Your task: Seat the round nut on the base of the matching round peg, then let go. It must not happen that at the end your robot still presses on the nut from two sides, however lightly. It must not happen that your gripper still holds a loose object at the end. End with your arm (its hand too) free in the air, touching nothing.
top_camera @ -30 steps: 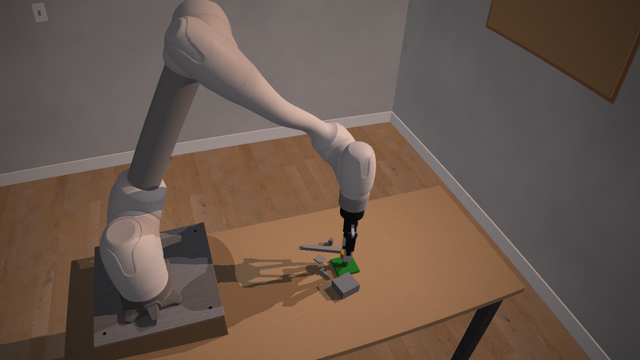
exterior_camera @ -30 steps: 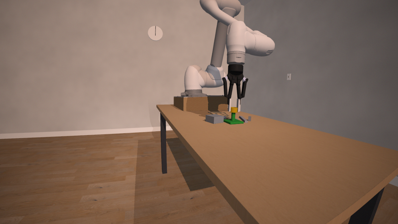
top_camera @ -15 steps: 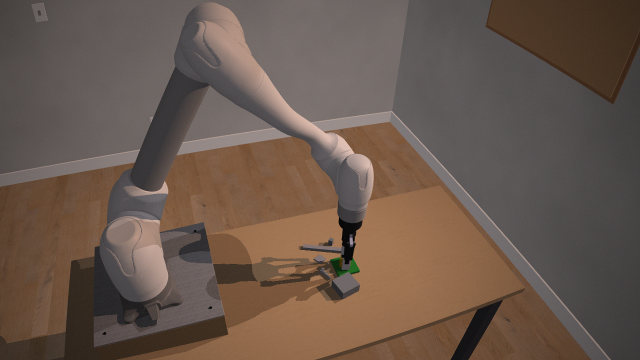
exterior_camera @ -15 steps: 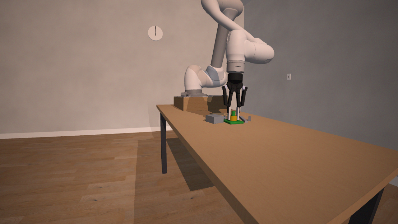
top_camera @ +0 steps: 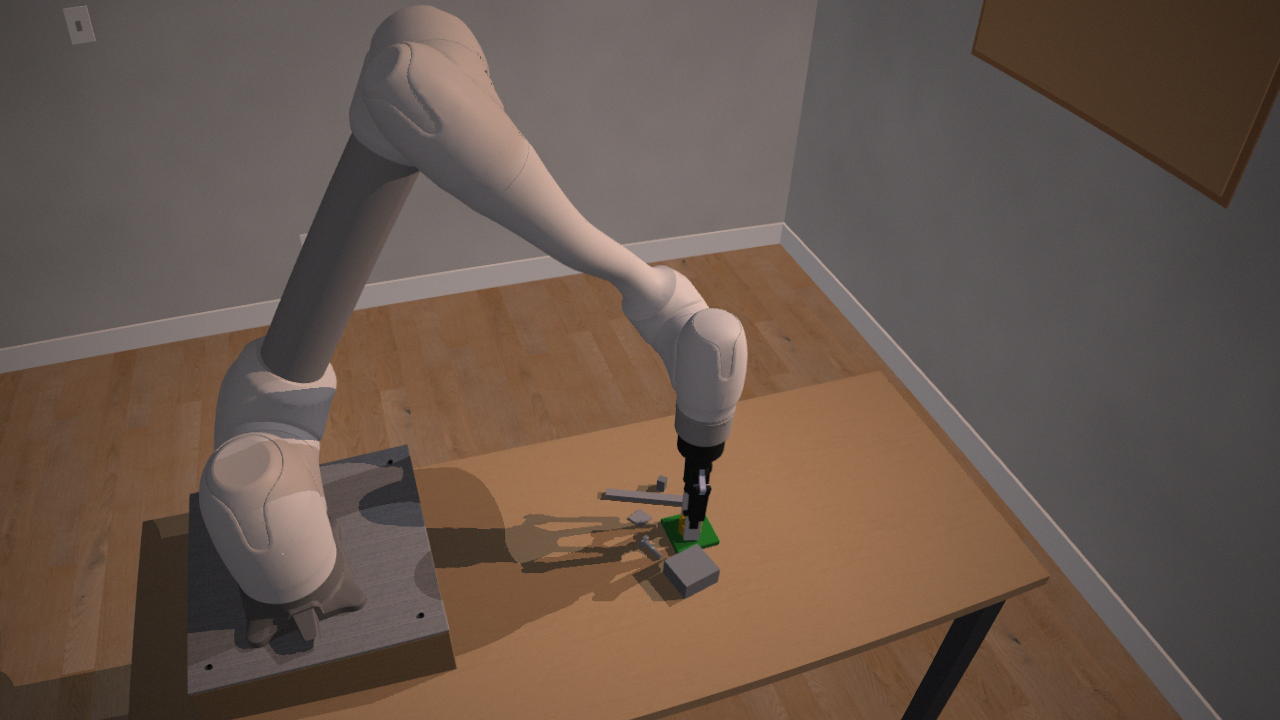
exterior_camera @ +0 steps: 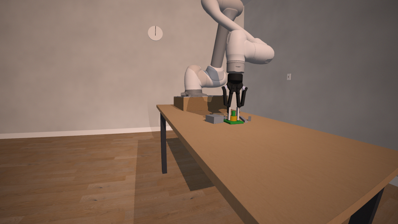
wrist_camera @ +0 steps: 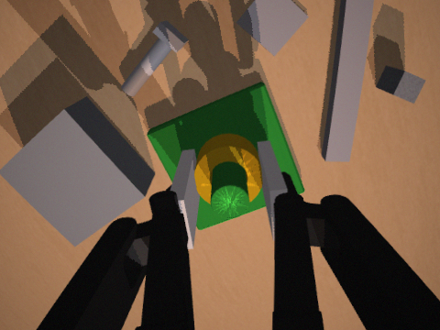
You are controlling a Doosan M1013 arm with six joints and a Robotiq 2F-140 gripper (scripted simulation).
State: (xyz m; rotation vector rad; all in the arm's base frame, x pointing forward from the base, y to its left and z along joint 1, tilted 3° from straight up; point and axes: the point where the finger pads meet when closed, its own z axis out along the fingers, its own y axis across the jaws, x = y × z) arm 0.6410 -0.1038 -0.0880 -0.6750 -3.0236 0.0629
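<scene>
Right now my hand is 8 cm past the grey bolt and 4 cm above it. From my hand the other things lie so: grey block: 8 cm to the right, 5 cm behind, 3 cm below; long grey bar: 10 cm to the left, 4 cm below, 3 cm behind; small grey square plate: 7 cm to the left, 6 cm behind, 4 cm below.
</scene>
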